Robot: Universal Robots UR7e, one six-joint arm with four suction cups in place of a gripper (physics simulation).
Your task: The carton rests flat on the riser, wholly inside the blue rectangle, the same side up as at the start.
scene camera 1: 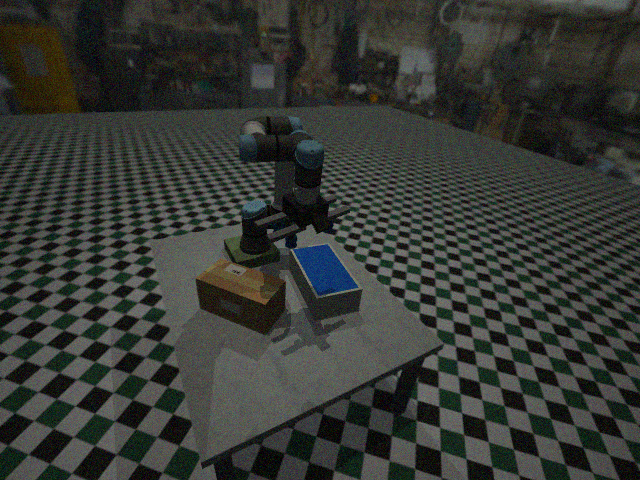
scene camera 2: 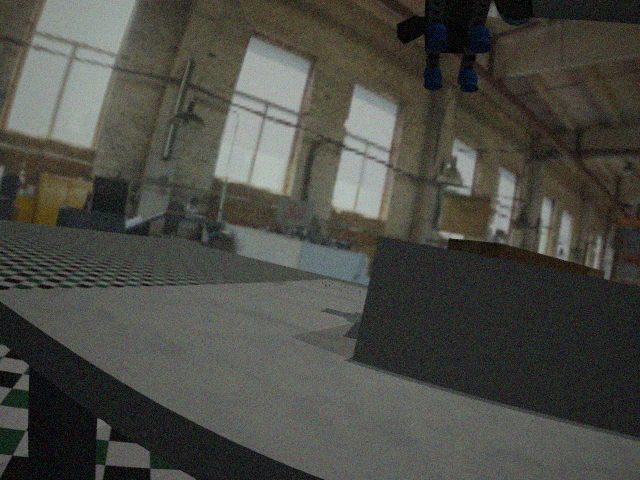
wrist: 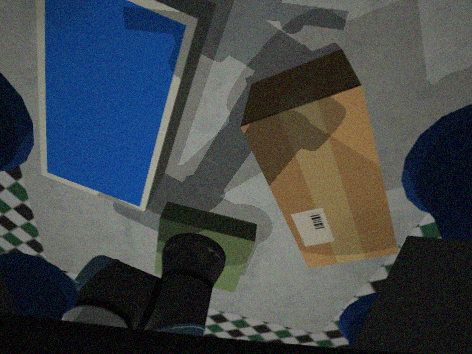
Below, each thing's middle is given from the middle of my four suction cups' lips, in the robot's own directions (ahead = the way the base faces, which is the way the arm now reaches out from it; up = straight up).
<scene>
The brown carton (scene camera 1: 255, 300) is 38 cm below my suction cup, 21 cm behind it and 12 cm to the right of it.
</scene>
